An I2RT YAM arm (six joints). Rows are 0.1 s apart.
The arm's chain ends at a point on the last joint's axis. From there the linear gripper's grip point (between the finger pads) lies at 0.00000 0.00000 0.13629 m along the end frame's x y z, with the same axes.
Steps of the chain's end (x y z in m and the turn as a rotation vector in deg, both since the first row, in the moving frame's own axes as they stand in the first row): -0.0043 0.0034 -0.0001 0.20 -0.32 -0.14; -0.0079 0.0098 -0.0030 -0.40 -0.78 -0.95; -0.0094 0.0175 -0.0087 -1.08 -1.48 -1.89; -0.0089 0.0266 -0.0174 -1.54 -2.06 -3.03; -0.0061 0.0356 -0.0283 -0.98 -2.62 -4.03; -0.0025 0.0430 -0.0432 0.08 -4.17 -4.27; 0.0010 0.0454 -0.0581 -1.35 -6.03 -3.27
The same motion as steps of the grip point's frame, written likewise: -0.0051 0.0029 -0.0001 0.20 -0.32 -0.14; -0.0097 0.0108 -0.0030 -0.40 -0.78 -0.95; -0.0129 0.0201 -0.0088 -1.08 -1.48 -1.89; -0.0137 0.0304 -0.0175 -1.54 -2.06 -3.03; -0.0122 0.0381 -0.0285 -0.98 -2.62 -4.03; -0.0124 0.0432 -0.0436 0.08 -4.17 -4.27; -0.0132 0.0490 -0.0589 -1.35 -6.03 -3.27
